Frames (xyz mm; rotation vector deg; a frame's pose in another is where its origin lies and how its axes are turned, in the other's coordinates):
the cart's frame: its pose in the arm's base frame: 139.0 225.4 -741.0 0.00 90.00 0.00
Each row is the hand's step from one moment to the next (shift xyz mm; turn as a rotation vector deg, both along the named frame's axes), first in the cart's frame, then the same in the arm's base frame.
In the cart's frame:
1: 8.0 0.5 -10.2 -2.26 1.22 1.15
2: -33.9 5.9 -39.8 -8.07 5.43 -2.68
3: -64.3 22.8 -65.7 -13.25 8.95 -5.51
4: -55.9 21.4 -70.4 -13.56 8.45 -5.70
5: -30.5 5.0 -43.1 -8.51 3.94 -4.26
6: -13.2 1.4 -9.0 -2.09 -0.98 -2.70
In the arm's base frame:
1: -10.2 0.5 -8.0 1.15 1.22 2.26
2: -39.8 5.9 33.9 -2.68 5.43 8.07
3: -65.7 22.8 64.3 -5.51 8.95 13.25
4: -70.4 21.4 55.9 -5.70 8.45 13.56
5: -43.1 5.0 30.5 -4.26 3.94 8.51
6: -9.0 1.4 13.2 -2.70 -0.98 2.09

